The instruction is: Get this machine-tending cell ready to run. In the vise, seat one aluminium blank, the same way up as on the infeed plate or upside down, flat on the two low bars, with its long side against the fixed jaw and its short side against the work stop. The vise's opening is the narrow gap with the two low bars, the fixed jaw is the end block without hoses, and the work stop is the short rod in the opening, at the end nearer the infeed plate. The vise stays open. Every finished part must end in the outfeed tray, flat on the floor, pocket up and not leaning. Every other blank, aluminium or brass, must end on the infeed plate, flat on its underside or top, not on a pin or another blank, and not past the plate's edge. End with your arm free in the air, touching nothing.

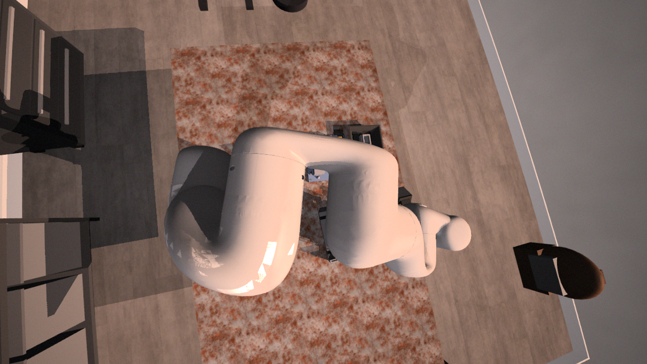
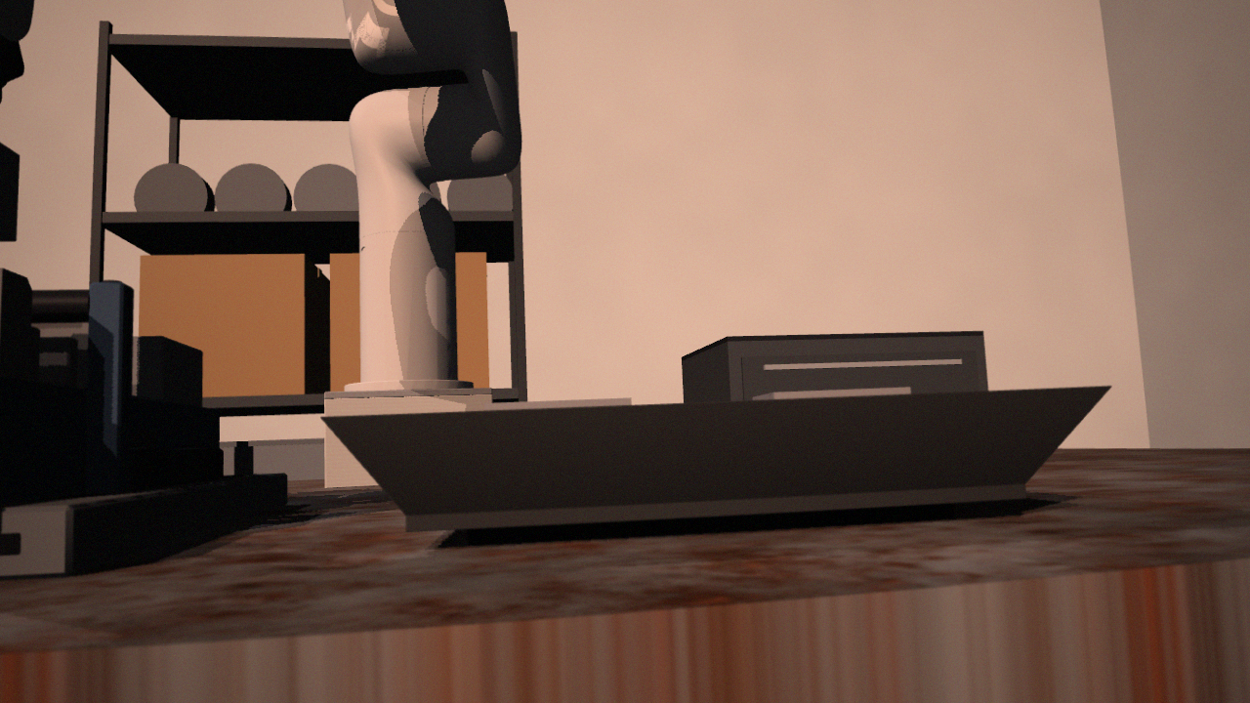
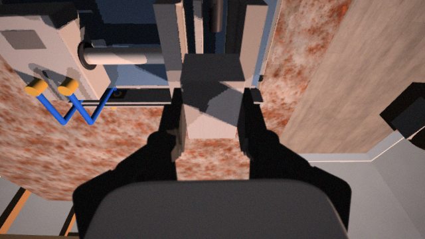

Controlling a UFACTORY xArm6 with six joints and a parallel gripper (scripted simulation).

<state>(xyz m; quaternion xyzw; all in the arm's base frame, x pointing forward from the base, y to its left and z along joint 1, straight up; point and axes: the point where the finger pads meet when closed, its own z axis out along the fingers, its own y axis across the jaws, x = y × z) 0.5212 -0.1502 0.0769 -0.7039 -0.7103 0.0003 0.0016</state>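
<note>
Right now the vise piston rod is 90 mm behind my hand, 10 mm to the left of it and 80 mm below it. From my hand the other things lie so: vise body 70 mm behind, 10 mm to the left, 120 mm below; brass blank 90 mm behind, 350 mm to the left, 140 mm below.
</note>
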